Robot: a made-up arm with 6 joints. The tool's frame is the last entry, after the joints.
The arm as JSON. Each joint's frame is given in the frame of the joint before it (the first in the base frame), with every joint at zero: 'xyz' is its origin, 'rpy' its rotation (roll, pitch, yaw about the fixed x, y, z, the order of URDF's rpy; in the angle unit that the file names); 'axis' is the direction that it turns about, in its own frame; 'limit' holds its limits. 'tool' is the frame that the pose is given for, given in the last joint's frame.
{
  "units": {
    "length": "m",
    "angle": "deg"
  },
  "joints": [
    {
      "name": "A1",
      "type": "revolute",
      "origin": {
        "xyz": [
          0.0,
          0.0,
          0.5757
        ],
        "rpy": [
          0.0,
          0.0,
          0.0
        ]
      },
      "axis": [
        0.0,
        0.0,
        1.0
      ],
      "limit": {
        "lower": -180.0,
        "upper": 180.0
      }
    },
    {
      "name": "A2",
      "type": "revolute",
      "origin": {
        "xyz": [
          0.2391,
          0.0,
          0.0
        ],
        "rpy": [
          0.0,
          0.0,
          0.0
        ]
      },
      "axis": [
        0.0,
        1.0,
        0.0
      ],
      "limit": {
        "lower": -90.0,
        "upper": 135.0
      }
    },
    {
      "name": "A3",
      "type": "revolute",
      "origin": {
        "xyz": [
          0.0,
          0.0,
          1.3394
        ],
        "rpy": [
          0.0,
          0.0,
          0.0
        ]
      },
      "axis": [
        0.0,
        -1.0,
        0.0
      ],
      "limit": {
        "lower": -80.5,
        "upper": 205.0
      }
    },
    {
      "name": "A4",
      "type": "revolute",
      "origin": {
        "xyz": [
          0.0,
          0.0,
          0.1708
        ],
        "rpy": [
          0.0,
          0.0,
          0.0
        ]
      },
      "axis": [
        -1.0,
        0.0,
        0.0
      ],
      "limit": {
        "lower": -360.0,
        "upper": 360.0
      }
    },
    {
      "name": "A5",
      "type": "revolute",
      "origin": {
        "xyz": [
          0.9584,
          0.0,
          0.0
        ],
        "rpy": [
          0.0,
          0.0,
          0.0
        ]
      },
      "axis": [
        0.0,
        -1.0,
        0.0
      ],
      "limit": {
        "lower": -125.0,
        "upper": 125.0
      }
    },
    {
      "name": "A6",
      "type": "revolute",
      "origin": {
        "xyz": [
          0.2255,
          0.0,
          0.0
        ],
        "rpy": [
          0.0,
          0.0,
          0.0
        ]
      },
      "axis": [
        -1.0,
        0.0,
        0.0
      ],
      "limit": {
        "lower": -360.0,
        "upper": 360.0
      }
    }
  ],
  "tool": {
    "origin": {
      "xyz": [
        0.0,
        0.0,
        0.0
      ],
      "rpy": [
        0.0,
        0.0,
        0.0
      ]
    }
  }
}
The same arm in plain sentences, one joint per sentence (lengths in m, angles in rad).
The arm has six revolute joints in a row. What follows holds with every joint at zero, and every direction is one of the base frame's.
Joint 1 sits 0.5757 m along +z from the base frame's origin and turns about +z, from -3.1416 to 3.1416 rad.
Joint 2 sits 0.2391 m along +x from joint 1 and turns about +y, from -1.5708 to 2.3562 rad.
Joint 3 sits 1.3394 m along +z from joint 2 and turns about -y, from -1.405 to 3.5779 rad.
Joint 4 sits 0.1708 m along +z from joint 3 and turns about -x, from -6.2832 to 6.2832 rad.
Joint 5 sits 0.9584 m along +x from joint 4 and turns about -y, from -2.1817 to 2.1817 rad.
Joint 6 sits 0.2255 m along +x from joint 5 and turns about -x, from -6.2832 to 6.2832 rad.
The tool frame, which is the frame that the pose is given for, sits at the same point as joint 6; its axes are parallel to the base frame's.

